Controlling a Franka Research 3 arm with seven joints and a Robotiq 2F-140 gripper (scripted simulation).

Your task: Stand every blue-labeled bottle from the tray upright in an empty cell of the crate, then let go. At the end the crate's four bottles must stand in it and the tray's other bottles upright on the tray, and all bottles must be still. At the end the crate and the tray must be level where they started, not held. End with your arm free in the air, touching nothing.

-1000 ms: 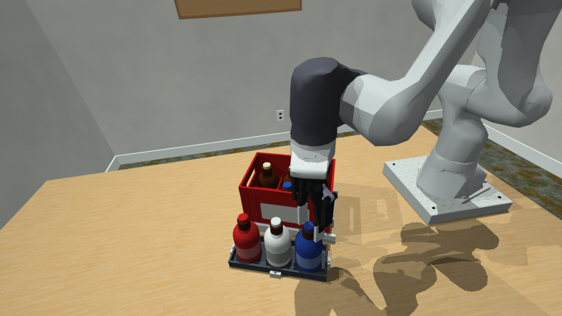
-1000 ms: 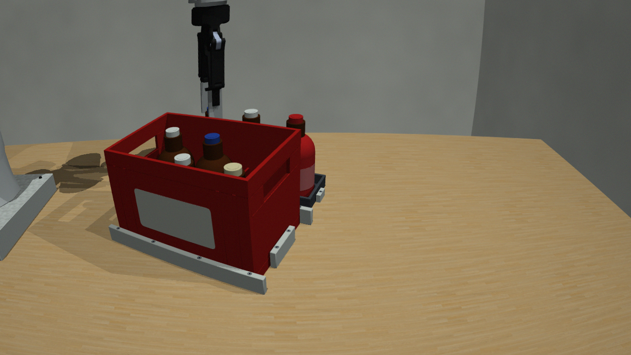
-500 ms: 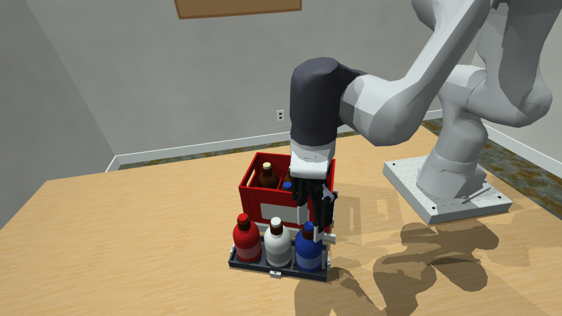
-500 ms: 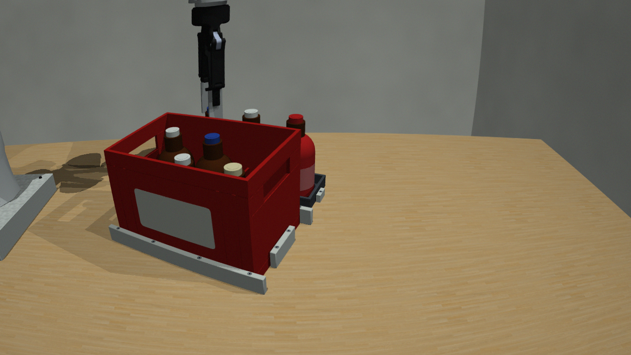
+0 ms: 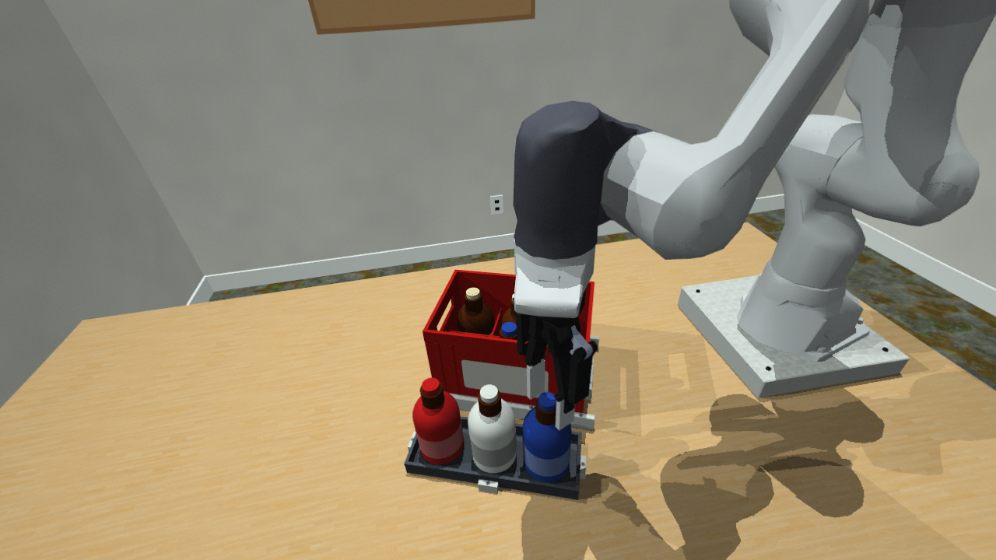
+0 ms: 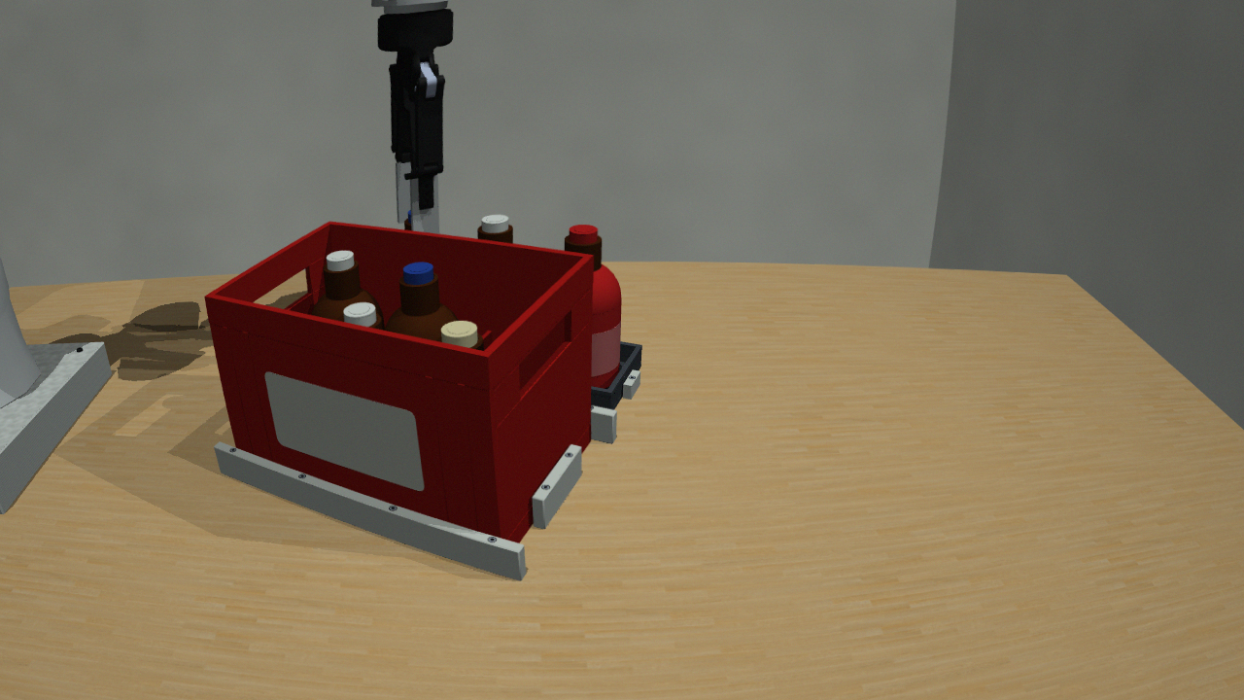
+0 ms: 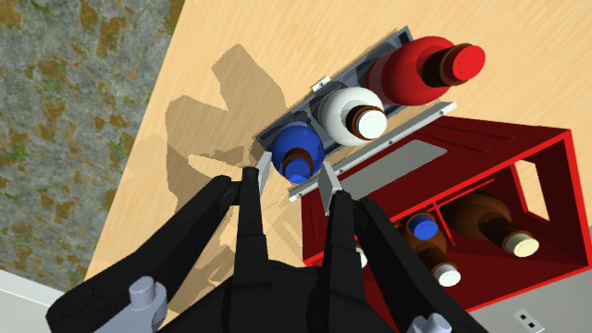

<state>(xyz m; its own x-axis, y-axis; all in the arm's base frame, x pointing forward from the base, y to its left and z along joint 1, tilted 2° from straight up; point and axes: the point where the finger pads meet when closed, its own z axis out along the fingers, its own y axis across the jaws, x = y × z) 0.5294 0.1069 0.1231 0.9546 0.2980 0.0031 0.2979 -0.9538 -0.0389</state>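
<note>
Now: the blue-labeled bottle 90 mm below my hand. From my hand the other things lie so: dark tray (80 mm ahead, 40 mm to the right, 160 mm below); white-labeled bottle (80 mm ahead, 40 mm to the right, 90 mm below); red-labeled bottle (160 mm ahead, 80 mm to the right, 90 mm below).
</note>
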